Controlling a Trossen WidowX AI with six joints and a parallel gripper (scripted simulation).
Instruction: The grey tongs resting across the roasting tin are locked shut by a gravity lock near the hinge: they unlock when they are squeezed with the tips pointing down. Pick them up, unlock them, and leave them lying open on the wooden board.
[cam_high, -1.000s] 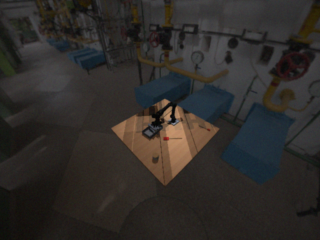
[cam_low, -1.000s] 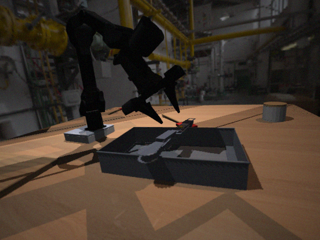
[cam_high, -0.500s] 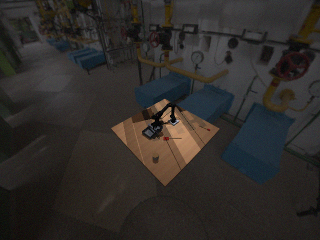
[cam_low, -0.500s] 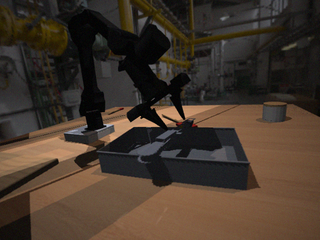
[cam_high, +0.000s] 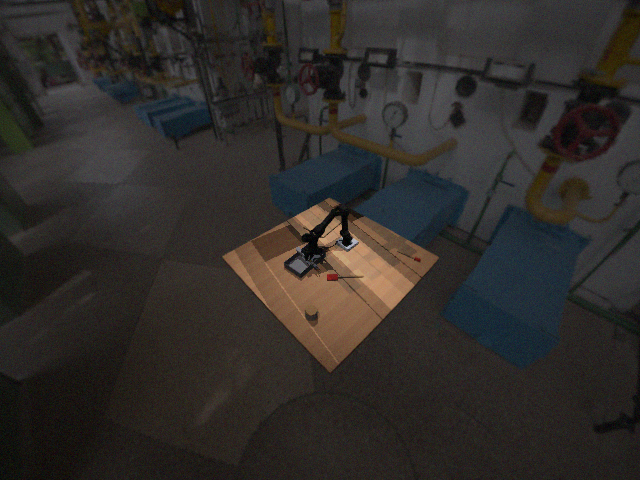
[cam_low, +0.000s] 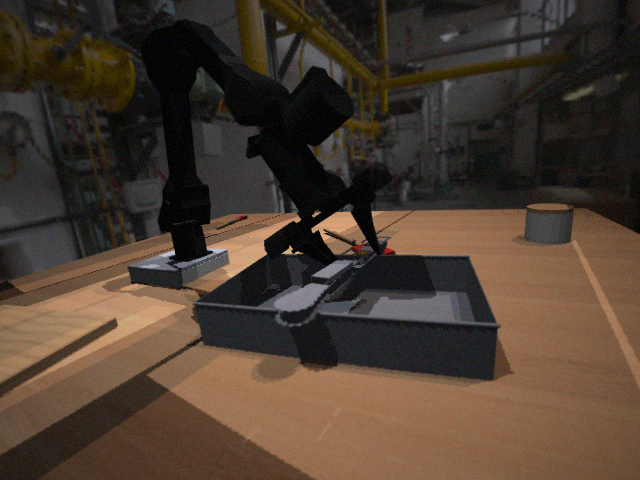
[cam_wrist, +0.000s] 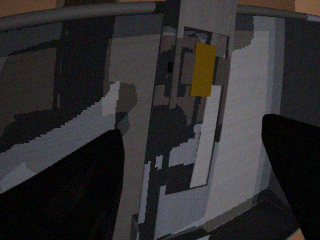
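The yellow lock piece is 20 mm to the left of my gripper tip, 10 mm behind it and 10 mm above it. Round my gripper tip: roasting tin 50 mm to the right, 30 mm below; red-headed spatula 260 mm to the left, 130 mm behind, 50 mm below; wooden board 440 mm behind, 350 mm to the right, 50 mm below.
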